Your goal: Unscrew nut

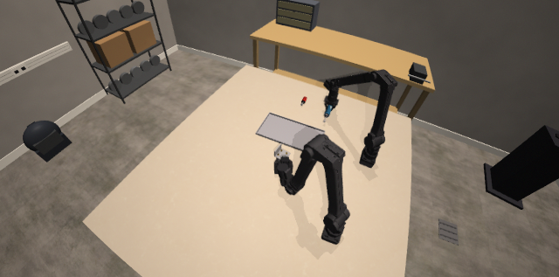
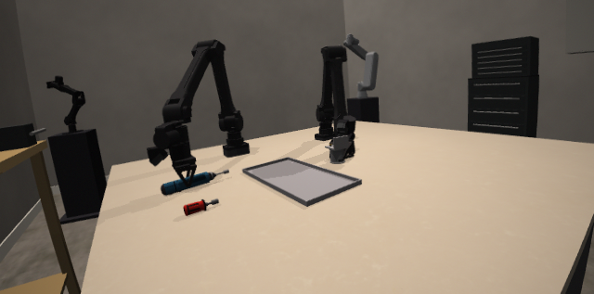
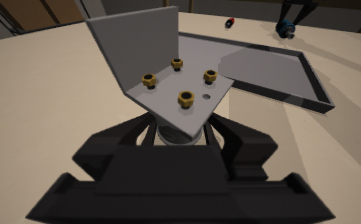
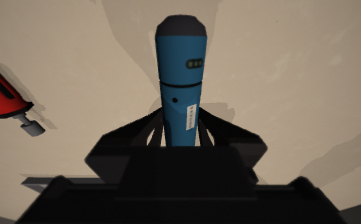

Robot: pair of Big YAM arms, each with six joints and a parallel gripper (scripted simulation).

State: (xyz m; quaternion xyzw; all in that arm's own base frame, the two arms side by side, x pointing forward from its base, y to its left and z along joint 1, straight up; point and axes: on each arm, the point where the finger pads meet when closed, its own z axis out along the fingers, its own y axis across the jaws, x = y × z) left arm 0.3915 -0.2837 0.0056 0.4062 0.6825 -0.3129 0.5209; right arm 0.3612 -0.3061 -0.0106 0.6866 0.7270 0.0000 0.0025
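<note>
My left hand is 1 cm below the joint module. Also, from my left hand: red-handled tool 17 cm ahead, 55 cm to the right, 1 cm below; then bracket 5 cm above; then grey tray 7 cm ahead, 22 cm to the right, 2 cm below.
</note>
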